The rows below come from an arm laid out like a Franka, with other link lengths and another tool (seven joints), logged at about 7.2 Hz.
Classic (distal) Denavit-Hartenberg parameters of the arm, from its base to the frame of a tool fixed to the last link. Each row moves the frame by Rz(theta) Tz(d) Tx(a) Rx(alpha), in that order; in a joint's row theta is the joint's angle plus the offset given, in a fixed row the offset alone. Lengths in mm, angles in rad.
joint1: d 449.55; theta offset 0; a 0; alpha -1.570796
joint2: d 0; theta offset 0; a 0; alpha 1.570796
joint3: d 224.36; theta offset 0; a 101.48; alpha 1.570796
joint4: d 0; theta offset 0; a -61.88; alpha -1.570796
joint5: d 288; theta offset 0; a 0; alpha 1.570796
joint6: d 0; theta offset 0; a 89.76; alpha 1.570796
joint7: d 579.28; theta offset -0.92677; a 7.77; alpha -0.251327
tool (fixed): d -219.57; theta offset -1.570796; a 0; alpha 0
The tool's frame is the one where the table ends.
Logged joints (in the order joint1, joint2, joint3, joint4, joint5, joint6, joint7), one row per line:
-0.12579, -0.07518, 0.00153, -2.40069, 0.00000, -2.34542, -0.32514
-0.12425, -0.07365, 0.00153, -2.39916, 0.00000, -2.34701, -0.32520
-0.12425, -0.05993, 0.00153, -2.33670, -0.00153, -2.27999, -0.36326
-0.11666, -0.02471, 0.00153, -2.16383, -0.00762, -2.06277, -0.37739
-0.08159, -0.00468, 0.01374, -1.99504, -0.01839, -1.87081, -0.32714
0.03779, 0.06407, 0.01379, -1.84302, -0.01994, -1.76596, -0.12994
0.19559, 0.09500, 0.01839, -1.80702, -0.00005, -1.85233, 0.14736
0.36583, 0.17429, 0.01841, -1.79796, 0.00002, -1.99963, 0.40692
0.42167, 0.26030, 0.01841, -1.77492, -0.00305, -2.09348, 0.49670
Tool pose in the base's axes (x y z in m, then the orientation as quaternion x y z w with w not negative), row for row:
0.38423, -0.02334, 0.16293, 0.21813, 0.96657, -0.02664, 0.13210
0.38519, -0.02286, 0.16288, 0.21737, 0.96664, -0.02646, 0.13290
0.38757, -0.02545, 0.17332, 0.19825, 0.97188, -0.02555, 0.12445
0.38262, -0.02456, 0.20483, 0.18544, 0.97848, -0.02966, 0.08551
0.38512, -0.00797, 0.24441, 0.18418, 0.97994, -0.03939, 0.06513
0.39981, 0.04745, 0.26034, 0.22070, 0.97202, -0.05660, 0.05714
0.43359, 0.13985, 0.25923, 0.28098, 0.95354, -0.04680, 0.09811
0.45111, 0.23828, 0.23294, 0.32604, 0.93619, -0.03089, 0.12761
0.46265, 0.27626, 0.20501, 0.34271, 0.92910, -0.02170, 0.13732
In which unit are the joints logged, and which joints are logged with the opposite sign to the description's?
The joints are logged in radians. Opposite sign: joint6.
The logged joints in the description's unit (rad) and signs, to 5 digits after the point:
-0.12579, -0.07518, 0.00153, -2.40069, 0.00000, 2.34542, -0.32514
-0.12425, -0.07365, 0.00153, -2.39916, 0.00000, 2.34701, -0.32520
-0.12425, -0.05993, 0.00153, -2.33670, -0.00153, 2.27999, -0.36326
-0.11666, -0.02471, 0.00153, -2.16383, -0.00762, 2.06277, -0.37739
-0.08159, -0.00468, 0.01374, -1.99504, -0.01839, 1.87081, -0.32714
0.03779, 0.06407, 0.01379, -1.84302, -0.01994, 1.76596, -0.12994
0.19559, 0.09500, 0.01839, -1.80702, -0.00005, 1.85233, 0.14736
0.36583, 0.17429, 0.01841, -1.79796, 0.00002, 1.99963, 0.40692
0.42167, 0.26030, 0.01841, -1.77492, -0.00305, 2.09348, 0.49670

